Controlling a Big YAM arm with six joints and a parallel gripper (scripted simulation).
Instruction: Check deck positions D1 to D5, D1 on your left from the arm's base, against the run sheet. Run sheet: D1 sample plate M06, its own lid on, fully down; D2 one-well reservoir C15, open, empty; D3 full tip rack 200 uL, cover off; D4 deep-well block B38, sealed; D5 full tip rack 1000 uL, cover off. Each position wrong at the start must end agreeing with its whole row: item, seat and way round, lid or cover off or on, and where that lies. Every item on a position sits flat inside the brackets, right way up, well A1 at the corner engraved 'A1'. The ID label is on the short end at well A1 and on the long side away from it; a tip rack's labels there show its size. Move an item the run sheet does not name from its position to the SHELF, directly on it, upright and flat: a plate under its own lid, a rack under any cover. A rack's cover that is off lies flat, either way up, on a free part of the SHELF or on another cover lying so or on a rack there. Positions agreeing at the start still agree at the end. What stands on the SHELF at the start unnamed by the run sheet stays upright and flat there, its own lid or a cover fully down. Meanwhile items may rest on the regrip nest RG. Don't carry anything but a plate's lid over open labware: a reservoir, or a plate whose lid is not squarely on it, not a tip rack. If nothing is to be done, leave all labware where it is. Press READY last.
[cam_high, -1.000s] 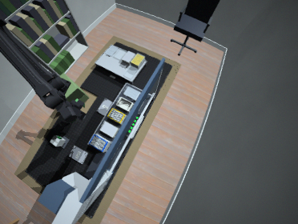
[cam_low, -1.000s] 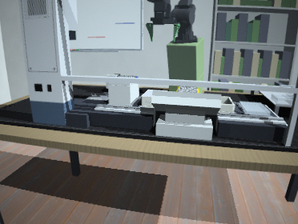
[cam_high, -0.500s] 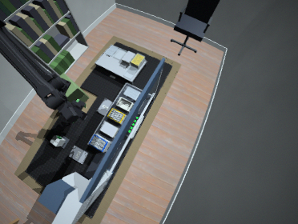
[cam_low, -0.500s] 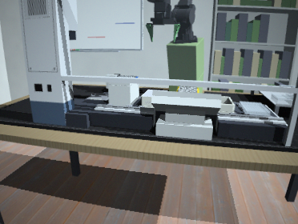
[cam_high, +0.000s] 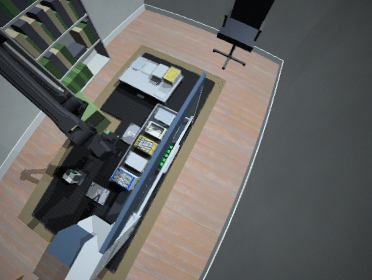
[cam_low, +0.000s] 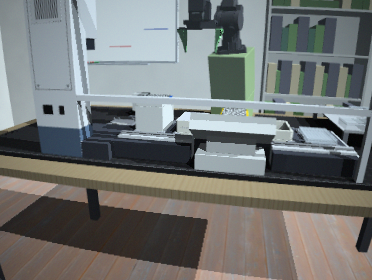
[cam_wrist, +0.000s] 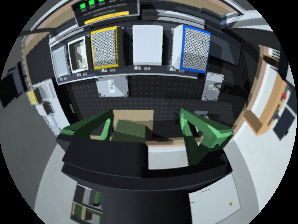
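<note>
Right now my hand is 9 cm short of the sealed block, 1 cm to the left of it and 22 cm above it. Also, from my hand: reservoir 13 cm ahead, 23 cm to the left, 23 cm below; blue tip rack 7 cm ahead, 14 cm to the right, 17 cm below; yellow tip rack 10 cm ahead, 11 cm to the left, 20 cm below.
</note>
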